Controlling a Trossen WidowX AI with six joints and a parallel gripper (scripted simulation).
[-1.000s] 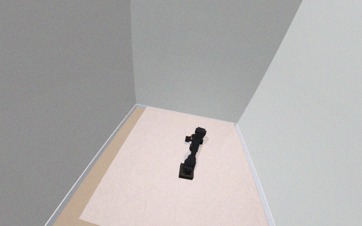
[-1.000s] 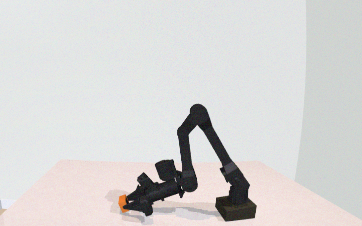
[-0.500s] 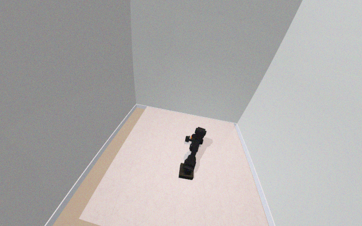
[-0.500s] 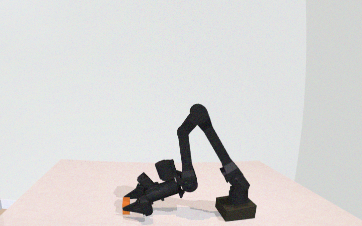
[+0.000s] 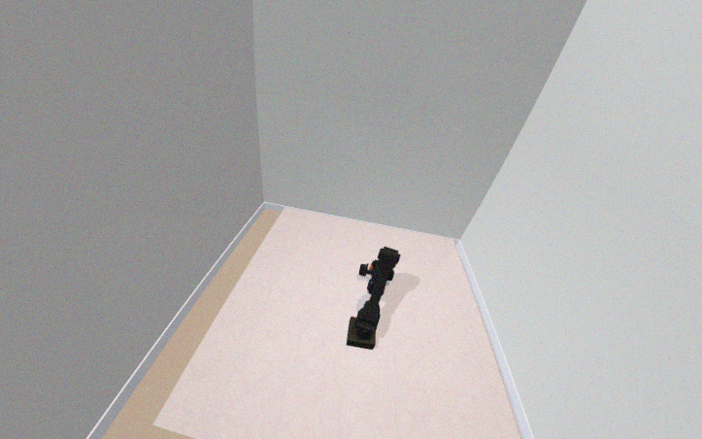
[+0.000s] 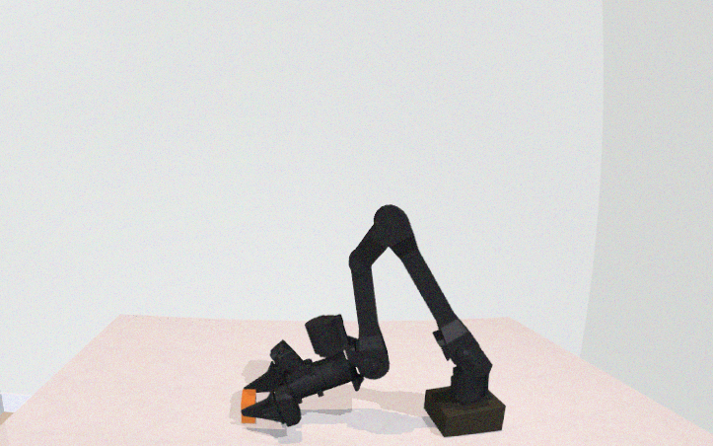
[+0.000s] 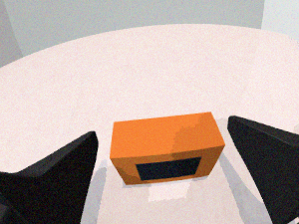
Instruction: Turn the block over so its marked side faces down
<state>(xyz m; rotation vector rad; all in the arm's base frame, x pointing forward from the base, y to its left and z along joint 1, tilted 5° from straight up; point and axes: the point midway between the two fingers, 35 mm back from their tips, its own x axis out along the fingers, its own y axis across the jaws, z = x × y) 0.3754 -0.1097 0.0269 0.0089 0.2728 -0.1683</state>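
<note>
My gripper tip is now 20 mm past the orange block and 10 mm above it.
</note>
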